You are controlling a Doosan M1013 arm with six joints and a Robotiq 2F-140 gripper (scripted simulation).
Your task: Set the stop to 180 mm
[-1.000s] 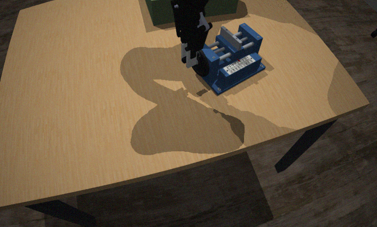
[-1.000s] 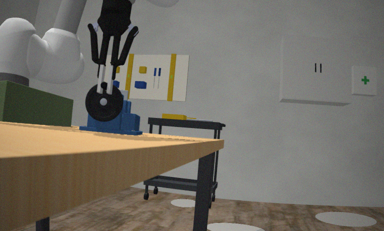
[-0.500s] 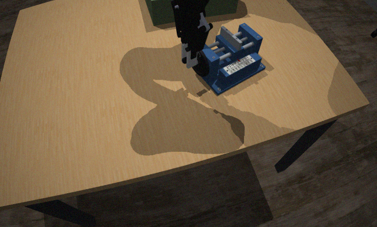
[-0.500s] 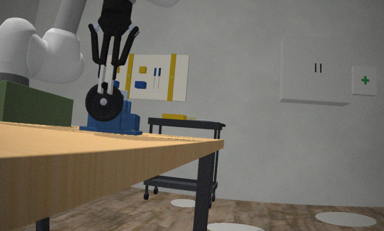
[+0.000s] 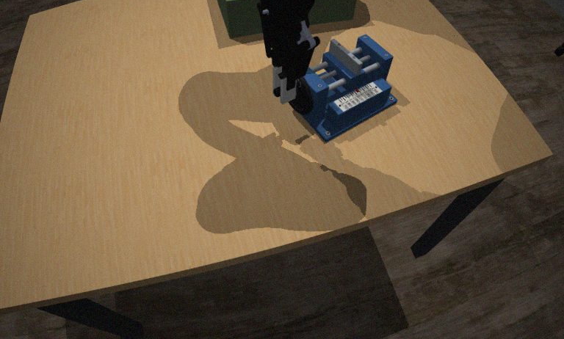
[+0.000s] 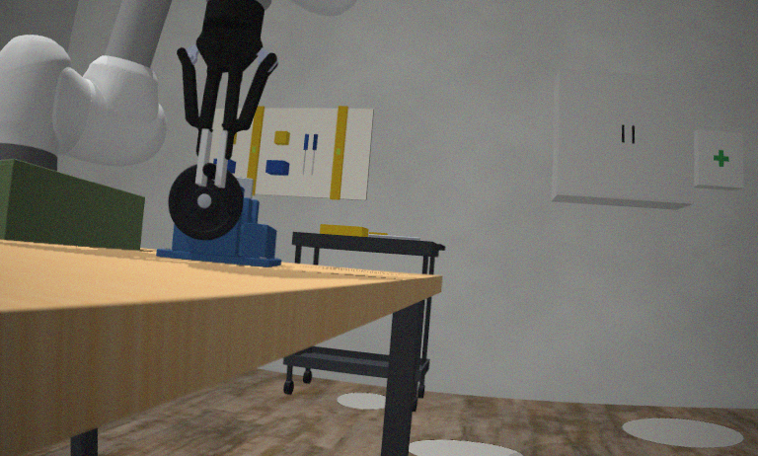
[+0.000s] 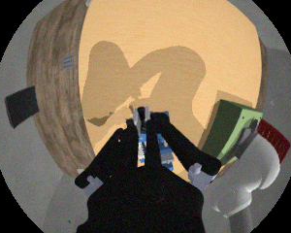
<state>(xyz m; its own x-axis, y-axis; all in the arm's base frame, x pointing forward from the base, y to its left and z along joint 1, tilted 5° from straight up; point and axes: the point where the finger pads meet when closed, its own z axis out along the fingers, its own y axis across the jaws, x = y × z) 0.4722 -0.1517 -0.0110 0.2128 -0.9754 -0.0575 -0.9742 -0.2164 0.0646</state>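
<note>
Right now my hand is 15 cm to the right of the stop plate, 3 cm past it and 3 cm above it. Also, from my hand: handwheel 2 cm to the left, 2 cm below, 1 cm behind.
</note>
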